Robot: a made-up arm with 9 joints. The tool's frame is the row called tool.
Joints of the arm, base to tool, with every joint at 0 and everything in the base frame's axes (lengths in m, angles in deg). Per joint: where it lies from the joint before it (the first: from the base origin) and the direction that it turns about. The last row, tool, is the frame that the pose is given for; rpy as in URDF.
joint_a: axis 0 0 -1 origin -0.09 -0.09 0.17
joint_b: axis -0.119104 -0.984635 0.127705 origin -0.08 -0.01 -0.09
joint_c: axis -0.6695 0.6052 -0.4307 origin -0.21 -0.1 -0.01
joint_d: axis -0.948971 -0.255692 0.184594 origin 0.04 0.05 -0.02
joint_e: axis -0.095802 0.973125 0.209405 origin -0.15 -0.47 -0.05
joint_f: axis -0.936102 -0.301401 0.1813 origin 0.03 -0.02 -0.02
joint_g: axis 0 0 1 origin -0.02 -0.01 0.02
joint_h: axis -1 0 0 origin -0.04 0.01 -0.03
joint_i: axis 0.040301 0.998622 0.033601 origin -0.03 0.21 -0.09
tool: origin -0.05 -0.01 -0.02 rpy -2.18 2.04 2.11
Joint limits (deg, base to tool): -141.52..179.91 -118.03..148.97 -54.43..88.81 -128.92..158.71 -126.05..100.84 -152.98..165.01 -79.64..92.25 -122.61..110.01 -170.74..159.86
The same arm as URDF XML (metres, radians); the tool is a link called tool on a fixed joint. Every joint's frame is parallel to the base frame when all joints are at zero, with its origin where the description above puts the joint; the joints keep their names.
<robot name="arm">
  <link name="base_link"/>
  <link name="link1"/>
  <link name="link2"/>
  <link name="link3"/>
  <link name="link4"/>
  <link name="link5"/>
  <link name="link6"/>
  <link name="link7"/>
  <link name="link8"/>
  <link name="link9"/>
  <link name="tool"/>
  <joint name="joint_a" type="revolute">
    <parent link="base_link"/>
    <child link="link1"/>
    <origin xyz="-0.09 -0.09 0.17" rpy="0 0 0"/>
    <axis xyz="0 0 -1"/>
    <limit lower="-2.47" upper="3.14"/>
  </joint>
  <joint name="joint_b" type="revolute">
    <parent link="link1"/>
    <child link="link2"/>
    <origin xyz="-0.08 -0.01 -0.09" rpy="0 0 0"/>
    <axis xyz="-0.119104 -0.984635 0.127705"/>
    <limit lower="-2.06" upper="2.6"/>
  </joint>
  <joint name="joint_c" type="revolute">
    <parent link="link2"/>
    <child link="link3"/>
    <origin xyz="-0.21 -0.1 -0.01" rpy="0 0 0"/>
    <axis xyz="-0.6695 0.6052 -0.4307"/>
    <limit lower="-0.95" upper="1.55"/>
  </joint>
  <joint name="joint_d" type="revolute">
    <parent link="link3"/>
    <child link="link4"/>
    <origin xyz="0.04 0.05 -0.02" rpy="0 0 0"/>
    <axis xyz="-0.948971 -0.255692 0.184594"/>
    <limit lower="-2.2501" upper="2.77"/>
  </joint>
  <joint name="joint_e" type="revolute">
    <parent link="link4"/>
    <child link="link5"/>
    <origin xyz="-0.15 -0.47 -0.05" rpy="0 0 0"/>
    <axis xyz="-0.095802 0.973125 0.209405"/>
    <limit lower="-2.2" upper="1.76"/>
  </joint>
  <joint name="joint_f" type="revolute">
    <parent link="link5"/>
    <child link="link6"/>
    <origin xyz="0.03 -0.02 -0.02" rpy="0 0 0"/>
    <axis xyz="-0.936102 -0.301401 0.1813"/>
    <limit lower="-2.67" upper="2.88"/>
  </joint>
  <joint name="joint_g" type="revolute">
    <parent link="link6"/>
    <child link="link7"/>
    <origin xyz="-0.02 -0.01 0.02" rpy="0 0 0"/>
    <axis xyz="0 0 1"/>
    <limit lower="-1.39" upper="1.6101"/>
  </joint>
  <joint name="joint_h" type="revolute">
    <parent link="link7"/>
    <child link="link8"/>
    <origin xyz="-0.04 0.01 -0.03" rpy="0 0 0"/>
    <axis xyz="-1 0 0"/>
    <limit lower="-2.1399" upper="1.92"/>
  </joint>
  <joint name="joint_i" type="revolute">
    <parent link="link8"/>
    <child link="link9"/>
    <origin xyz="-0.03 0.21 -0.09" rpy="0 0 0"/>
    <axis xyz="0.040301 0.998622 0.033601"/>
    <limit lower="-2.98" upper="2.7901"/>
  </joint>
  <joint name="tool_joint" type="fixed">
    <parent link="link9"/>
    <child link="tool"/>
    <origin xyz="-0.05 -0.01 -0.02" rpy="-0.038 0.0356 0.0368"/>
  </joint>
</robot>

